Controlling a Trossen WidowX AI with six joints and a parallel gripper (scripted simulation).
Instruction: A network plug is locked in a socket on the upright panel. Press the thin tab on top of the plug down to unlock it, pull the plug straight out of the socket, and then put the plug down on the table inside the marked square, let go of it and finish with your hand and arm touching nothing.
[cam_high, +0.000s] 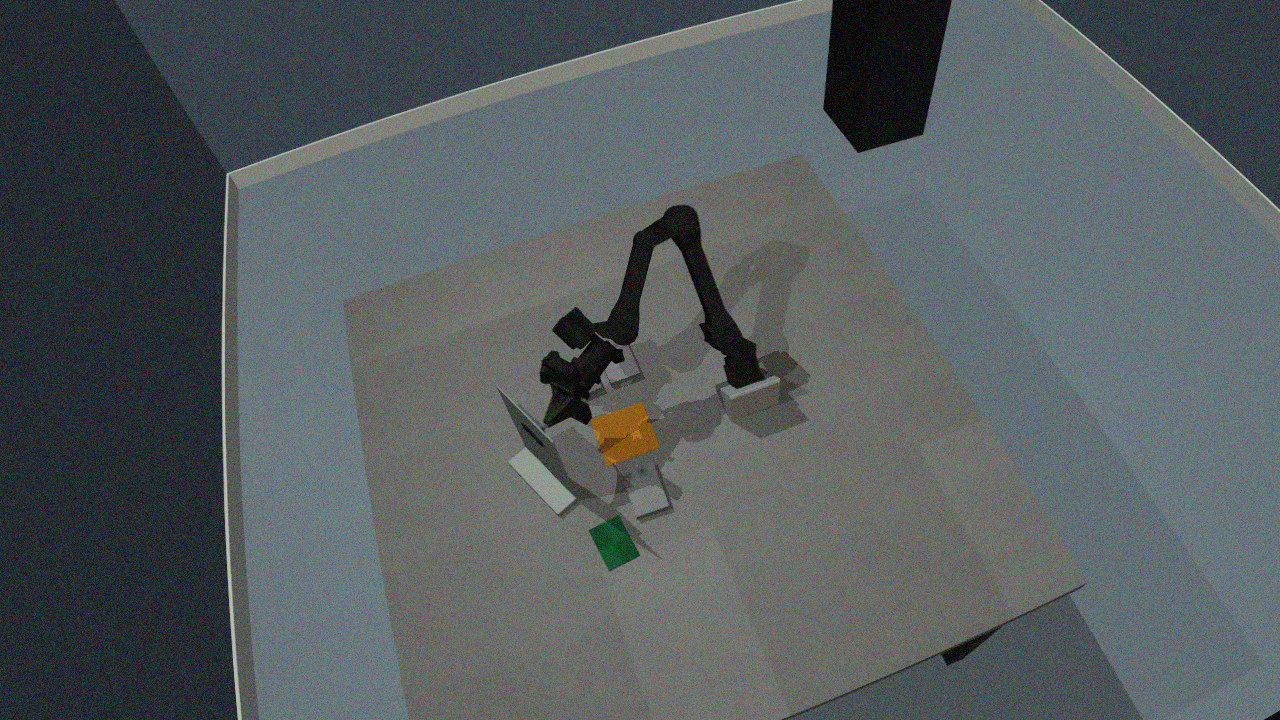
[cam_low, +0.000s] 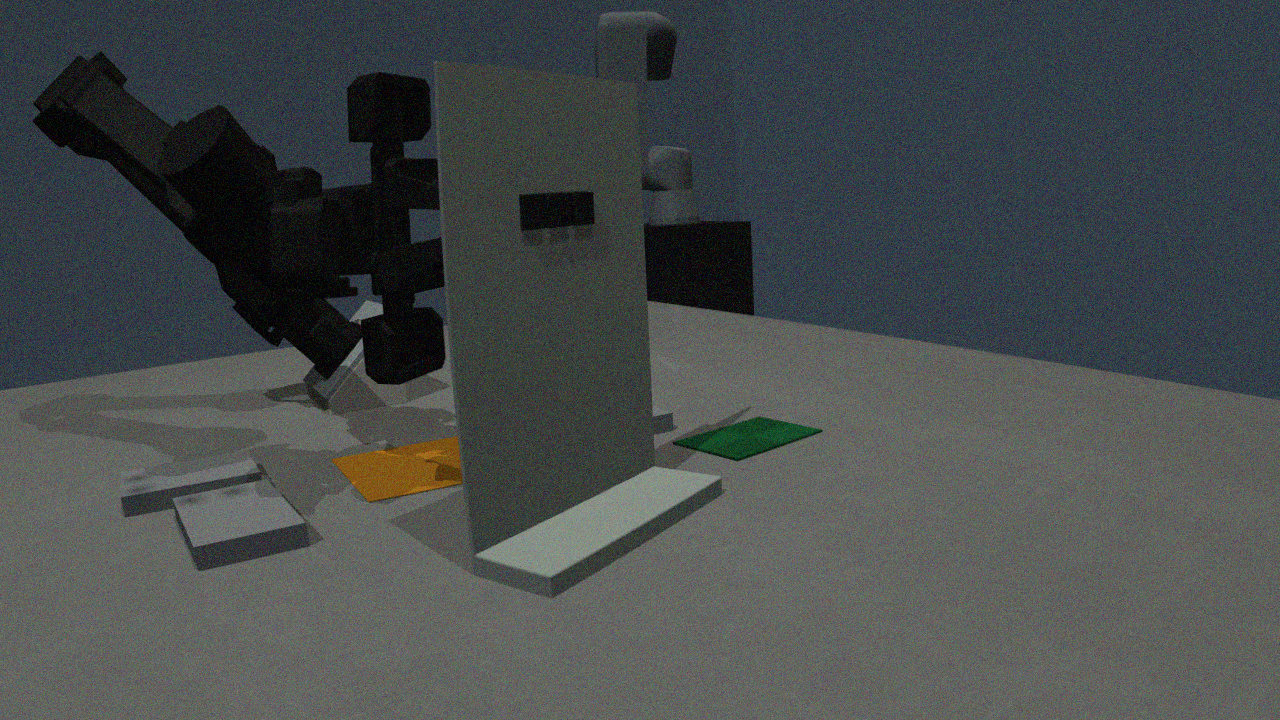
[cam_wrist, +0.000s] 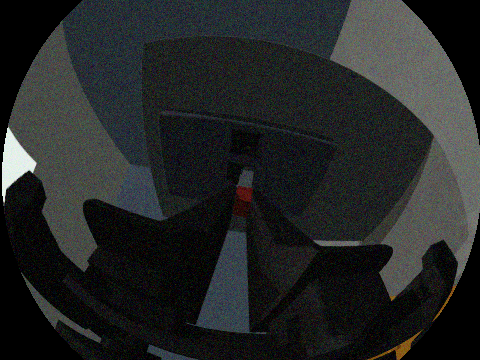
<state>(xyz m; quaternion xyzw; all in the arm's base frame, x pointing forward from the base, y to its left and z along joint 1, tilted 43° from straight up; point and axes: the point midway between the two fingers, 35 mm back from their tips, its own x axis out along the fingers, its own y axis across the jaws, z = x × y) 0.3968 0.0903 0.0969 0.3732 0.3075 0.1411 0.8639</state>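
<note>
My gripper tip is 15 cm past the orange square, 3 cm to the left of it and 18 cm above it. Round my gripper tip: green square: 5 cm behind, 20 cm to the left, 18 cm below; then upright grey panel: 3 cm ahead, 1 cm to the left, 6 cm below; then network plug: right at my gripper tip.
</note>
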